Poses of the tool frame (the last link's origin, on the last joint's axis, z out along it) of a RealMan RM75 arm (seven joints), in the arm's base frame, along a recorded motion.
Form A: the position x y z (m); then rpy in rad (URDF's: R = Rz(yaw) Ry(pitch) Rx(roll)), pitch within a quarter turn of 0, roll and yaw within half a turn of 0.
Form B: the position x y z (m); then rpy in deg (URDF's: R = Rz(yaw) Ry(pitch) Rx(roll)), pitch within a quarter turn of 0, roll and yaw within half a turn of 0. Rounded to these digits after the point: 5 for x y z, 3 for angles.
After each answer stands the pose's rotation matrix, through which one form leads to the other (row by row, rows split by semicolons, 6 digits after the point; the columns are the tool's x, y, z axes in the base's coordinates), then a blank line. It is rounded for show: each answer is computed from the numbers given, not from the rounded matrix.
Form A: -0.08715 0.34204 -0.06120 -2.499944 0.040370 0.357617
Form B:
-0.08715 0.34204 -0.06120 -143.236 2.313 20.490
0.935970 0.257796 -0.239793; 0.349758 -0.758882 0.549333; -0.040359 -0.598029 -0.800457

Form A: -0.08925 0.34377 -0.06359 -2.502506 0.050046 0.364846
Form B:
-0.08925 0.34377 -0.06359 -143.383 2.867 20.904
0.933009 0.258512 -0.250330; 0.356359 -0.760456 0.542876; -0.050025 -0.595716 -0.801636

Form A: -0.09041 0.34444 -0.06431 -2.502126 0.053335 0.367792
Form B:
-0.09041 0.34444 -0.06431 -143.361 3.056 21.073
0.931797 0.258827 -0.254487; 0.359045 -0.760190 0.541477; -0.053310 -0.595919 -0.801273

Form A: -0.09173 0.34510 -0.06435 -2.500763 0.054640 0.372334
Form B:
-0.09173 0.34510 -0.06435 -143.283 3.131 21.333
0.930091 0.261201 -0.258274; 0.363248 -0.758553 0.540970; -0.054613 -0.596968 -0.800404

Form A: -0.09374 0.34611 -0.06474 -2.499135 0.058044 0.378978
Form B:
-0.09374 0.34611 -0.06474 -143.190 3.326 21.714
0.927479 0.263916 -0.264824; 0.369348 -0.756675 0.539467; -0.058011 -0.598156 -0.799277

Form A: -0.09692 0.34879 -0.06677 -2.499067 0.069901 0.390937
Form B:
-0.09692 0.34879 -0.06677 -143.186 4.005 22.399
0.922295 0.266372 -0.280033; 0.380124 -0.756131 0.532703; -0.069844 -0.597756 -0.798630

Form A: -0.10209 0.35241 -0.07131 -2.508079 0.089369 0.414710
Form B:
-0.10209 0.35241 -0.07131 -143.702 5.120 23.761
0.911581 0.276382 -0.304357; 0.401317 -0.758923 0.512817; -0.089250 -0.589618 -0.802736

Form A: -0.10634 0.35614 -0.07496 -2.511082 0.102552 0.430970
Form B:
-0.10634 0.35614 -0.07496 -143.874 5.876 24.693
0.903788 0.282594 -0.321417; 0.415557 -0.759082 0.501105; -0.102372 -0.586460 -0.803483

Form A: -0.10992 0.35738 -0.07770 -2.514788 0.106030 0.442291
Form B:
-0.10992 0.35738 -0.07770 -144.087 6.075 25.341
0.898698 0.290546 -0.328520; 0.425607 -0.758541 0.493431; -0.105831 -0.583266 -0.805358

